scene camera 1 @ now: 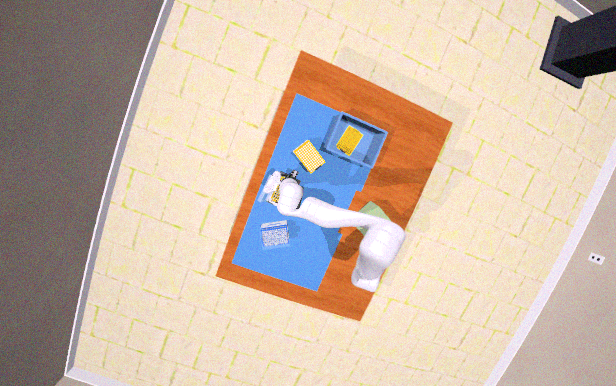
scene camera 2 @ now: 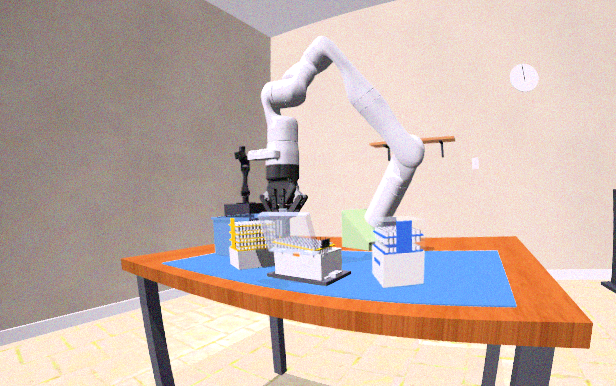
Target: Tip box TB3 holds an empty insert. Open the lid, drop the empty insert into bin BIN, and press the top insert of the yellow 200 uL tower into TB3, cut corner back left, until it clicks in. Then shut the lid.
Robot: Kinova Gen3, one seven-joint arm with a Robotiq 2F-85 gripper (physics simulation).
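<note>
The white tip box TB3 (scene camera 2: pixel 301 265) stands on a dark base, its clear lid (scene camera 2: pixel 302 224) raised behind it. A yellow insert with tips (scene camera 2: pixel 300 244) (scene camera 1: pixel 275 195) lies at the box opening, tips down in the box, its left end slightly higher, a black block on its right end. My gripper (scene camera 2: pixel 283 231) points down, shut on this insert near its back left; the fingertips are partly hidden behind the lid, and the arm covers them from above. The yellow tower (scene camera 1: pixel 309 156) (scene camera 2: pixel 250 237) stands left. An empty yellow insert (scene camera 1: pixel 350 140) lies in bin BIN (scene camera 1: pixel 378 151) (scene camera 2: pixel 220 236).
A white box with blue racks (scene camera 1: pixel 275 234) (scene camera 2: pixel 398 265) stands to the right of TB3 in the scene camera 2 view. A green wedge (scene camera 1: pixel 372 212) (scene camera 2: pixel 355 230) stands near the arm base. A black stand (scene camera 2: pixel 245 207) shows behind the bin.
</note>
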